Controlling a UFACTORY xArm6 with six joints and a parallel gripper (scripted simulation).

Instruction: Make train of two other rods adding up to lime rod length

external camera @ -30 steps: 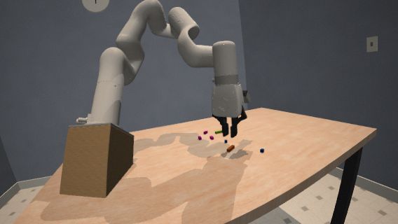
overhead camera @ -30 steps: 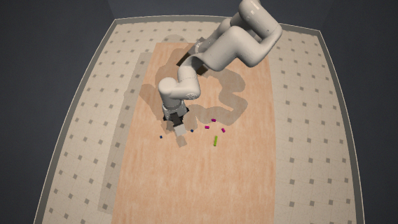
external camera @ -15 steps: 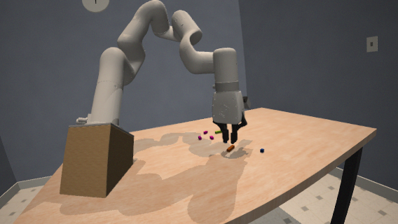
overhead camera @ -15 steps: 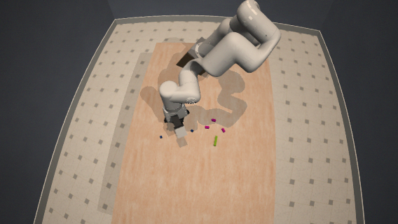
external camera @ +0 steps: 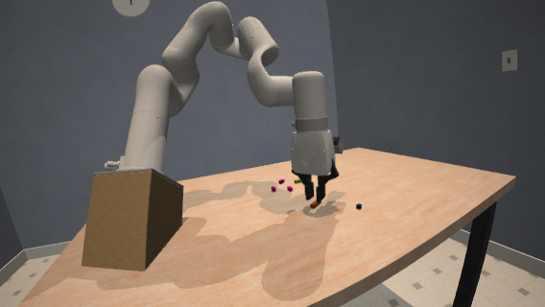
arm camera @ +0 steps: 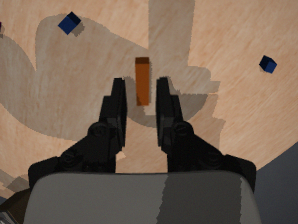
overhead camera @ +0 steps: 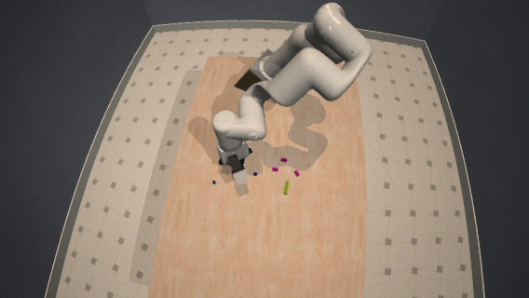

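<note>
Now: hand 30 mm above the orange rod. Round my hand: lime rod (190 mm to the left, 60 mm ahead, 30 mm below).
</note>
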